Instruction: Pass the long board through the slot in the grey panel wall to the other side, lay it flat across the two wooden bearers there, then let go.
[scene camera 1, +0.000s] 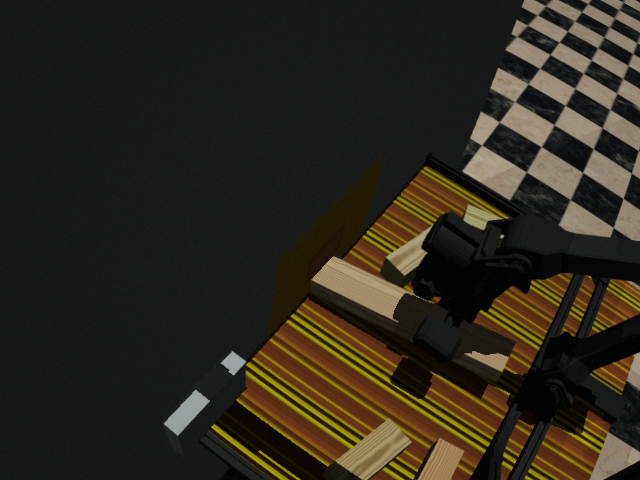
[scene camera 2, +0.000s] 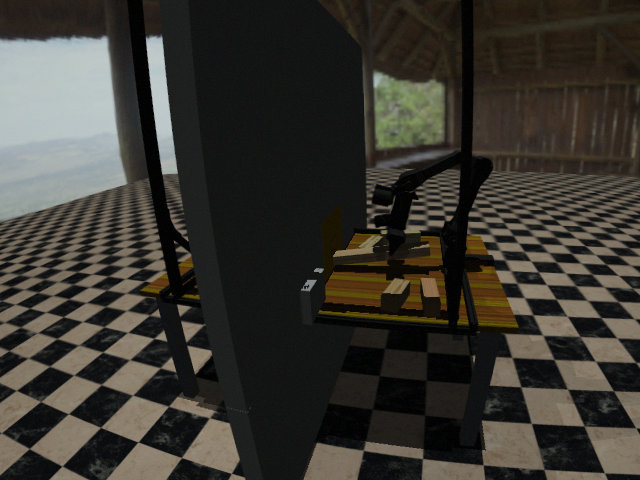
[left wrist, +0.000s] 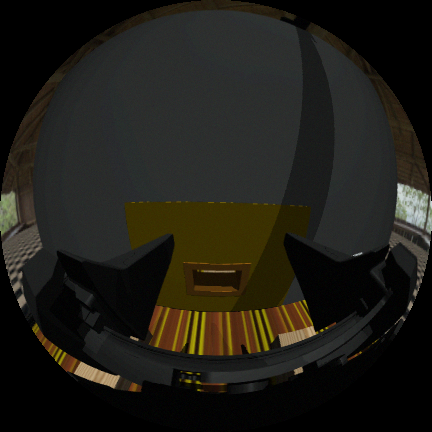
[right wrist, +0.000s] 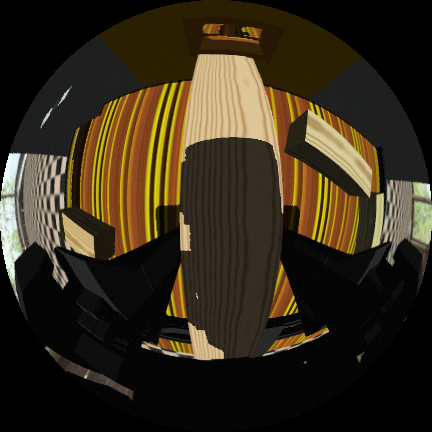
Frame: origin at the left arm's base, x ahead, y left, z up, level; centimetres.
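Seen in the pictures: left gripper, between the fingertips: (left wrist: 230, 239); right gripper, between the fingertips: (scene camera 2: 390, 251) (right wrist: 230, 232); right arm's base, origin of its link: (scene camera 1: 540, 398).
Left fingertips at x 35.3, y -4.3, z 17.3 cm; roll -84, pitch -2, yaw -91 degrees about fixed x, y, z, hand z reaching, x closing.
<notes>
Pixels of each thing's top centre, then the offset from my left fingertips to it. "pt": a spot on its surface instead.
- slot's brown rim, a spot on its surface: (right wrist: 193, 35) pt dx +13.2, dy -3.3, dz -10.3 cm
- pale grey block, a spot on its surface: (scene camera 1: 188, 413) pt dx +15.0, dy -33.8, dz -9.2 cm
The long pale board (scene camera 1: 356, 285) (scene camera 2: 356, 255) (right wrist: 227, 100) is held above the striped table, its far end close in front of the slot's brown rim (left wrist: 188, 280) (right wrist: 193, 35). The slot is low in the grey panel wall (scene camera 1: 155, 155) (scene camera 2: 279, 155) (left wrist: 200, 110), inside a yellow patch. My right gripper (scene camera 1: 447, 324) (scene camera 2: 395, 249) (right wrist: 230, 232) is shut on the board, one finger on each side. My left gripper (left wrist: 230, 239) is open and empty, facing the slot from the other side. Pale wood pieces, apparently the bearers, show partly at the lower right (left wrist: 296, 337) and lower left (left wrist: 97, 375) of the left wrist view.
Loose wood blocks lie on the right arm's side: one block (scene camera 1: 408, 255) (right wrist: 340, 152) near the board, another (scene camera 1: 374, 448) (scene camera 2: 395, 294) and a reddish one (scene camera 1: 442, 459) (scene camera 2: 430, 293) farther off. A pale grey block (scene camera 1: 188, 413) (scene camera 2: 307, 299) juts from the wall. Black frame posts (scene camera 2: 466, 103) rise beside the table.
</notes>
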